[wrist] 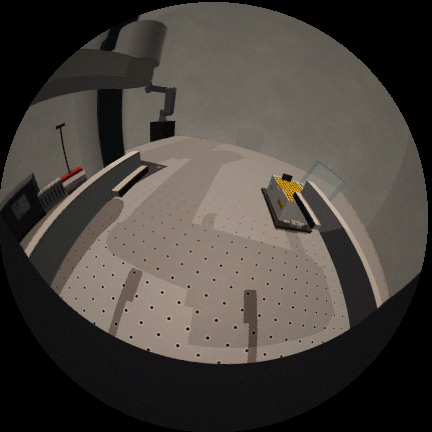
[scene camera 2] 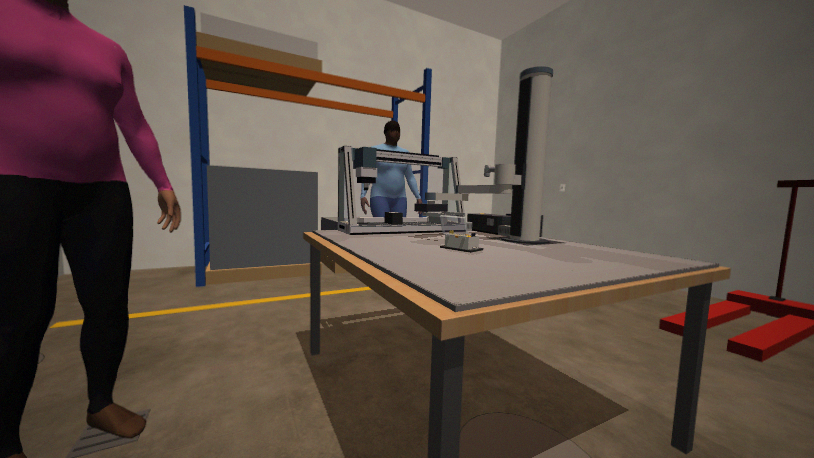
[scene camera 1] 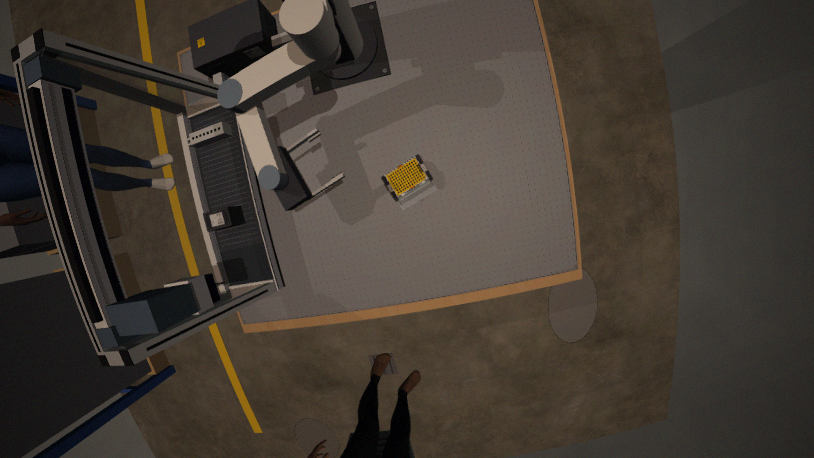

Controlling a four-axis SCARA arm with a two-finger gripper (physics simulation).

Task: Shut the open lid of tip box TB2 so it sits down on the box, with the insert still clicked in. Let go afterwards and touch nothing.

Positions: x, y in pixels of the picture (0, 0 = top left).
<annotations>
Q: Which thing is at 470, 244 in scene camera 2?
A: A dark base.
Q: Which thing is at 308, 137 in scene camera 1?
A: My gripper.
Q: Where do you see a yellow insert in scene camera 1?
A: At 410, 174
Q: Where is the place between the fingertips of my gripper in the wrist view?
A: At 223, 168
</annotations>
